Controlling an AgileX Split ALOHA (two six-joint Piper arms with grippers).
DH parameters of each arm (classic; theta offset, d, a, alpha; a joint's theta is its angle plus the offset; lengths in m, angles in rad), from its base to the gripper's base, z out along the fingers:
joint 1: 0 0.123 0 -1.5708
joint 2: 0.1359 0 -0.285 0
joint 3: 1.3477 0 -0.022 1.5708
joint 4: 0 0.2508 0 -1.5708
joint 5: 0 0 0.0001 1.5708
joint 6: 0 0.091 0 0
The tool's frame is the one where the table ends.
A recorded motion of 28 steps. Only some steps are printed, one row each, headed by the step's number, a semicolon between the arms.
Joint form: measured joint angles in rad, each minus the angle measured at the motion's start. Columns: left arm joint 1, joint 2, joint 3, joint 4, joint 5, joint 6; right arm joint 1, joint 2, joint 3, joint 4, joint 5, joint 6.
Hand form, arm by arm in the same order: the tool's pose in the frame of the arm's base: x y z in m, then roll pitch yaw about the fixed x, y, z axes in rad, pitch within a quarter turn. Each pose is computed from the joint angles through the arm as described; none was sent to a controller.
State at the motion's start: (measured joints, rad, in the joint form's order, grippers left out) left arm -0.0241 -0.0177 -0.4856 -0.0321 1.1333 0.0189; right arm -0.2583 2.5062 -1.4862 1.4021 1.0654 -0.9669
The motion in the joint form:
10: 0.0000 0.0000 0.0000 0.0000 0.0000 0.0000; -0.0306 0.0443 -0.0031 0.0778 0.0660 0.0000
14: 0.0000 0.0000 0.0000 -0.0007 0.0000 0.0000; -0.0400 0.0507 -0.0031 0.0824 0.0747 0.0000
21: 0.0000 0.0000 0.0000 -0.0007 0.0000 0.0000; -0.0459 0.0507 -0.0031 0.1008 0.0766 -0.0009
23: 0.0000 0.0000 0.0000 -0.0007 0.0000 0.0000; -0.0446 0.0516 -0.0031 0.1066 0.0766 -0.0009
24: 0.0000 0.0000 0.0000 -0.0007 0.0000 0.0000; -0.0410 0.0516 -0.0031 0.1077 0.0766 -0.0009
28: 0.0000 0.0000 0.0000 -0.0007 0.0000 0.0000; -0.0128 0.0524 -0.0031 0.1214 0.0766 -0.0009
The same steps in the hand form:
10: -0.0091 -0.0024 0.2675 -3.1213 1.0283 3.1072; 0.4362 -0.0440 0.0171 1.9807 0.0479 2.6859
14: -0.0091 -0.0025 0.2675 -3.1202 1.0283 3.1078; 0.4351 -0.0475 0.0151 1.9722 0.0393 2.6771
21: -0.0091 -0.0025 0.2675 -3.1202 1.0283 3.1078; 0.4360 -0.0503 0.0161 1.9606 0.0379 2.6569
23: -0.0091 -0.0025 0.2675 -3.1202 1.0283 3.1078; 0.4363 -0.0498 0.0160 1.9576 0.0364 2.6533
24: -0.0091 -0.0025 0.2675 -3.1202 1.0283 3.1078; 0.4366 -0.0482 0.0160 1.9570 0.0363 2.6559
28: -0.0091 -0.0025 0.2675 -3.1202 1.0283 3.1078; 0.4386 -0.0361 0.0163 1.9497 0.0341 2.6725

